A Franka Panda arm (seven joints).
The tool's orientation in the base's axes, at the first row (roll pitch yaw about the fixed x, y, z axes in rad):
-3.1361 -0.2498 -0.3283
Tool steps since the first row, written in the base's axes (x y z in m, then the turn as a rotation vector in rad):
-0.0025 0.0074 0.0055 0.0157 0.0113 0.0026
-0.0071 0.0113 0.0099 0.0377 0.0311 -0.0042
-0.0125 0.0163 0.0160 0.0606 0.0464 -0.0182
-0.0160 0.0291 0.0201 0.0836 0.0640 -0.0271
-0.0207 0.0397 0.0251 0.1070 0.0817 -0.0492
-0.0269 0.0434 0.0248 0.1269 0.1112 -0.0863
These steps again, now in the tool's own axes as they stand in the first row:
-0.0032 -0.0062 -0.0065 0.0115 -0.0158 0.0003
-0.0076 -0.0085 -0.0121 0.0238 -0.0415 0.0106
-0.0126 -0.0115 -0.0197 0.0366 -0.0633 0.0285
-0.0188 -0.0225 -0.0254 0.0500 -0.0873 0.0412
-0.0252 -0.0311 -0.0322 0.0605 -0.1115 0.0668
-0.0321 -0.0326 -0.0336 0.0603 -0.1456 0.1053

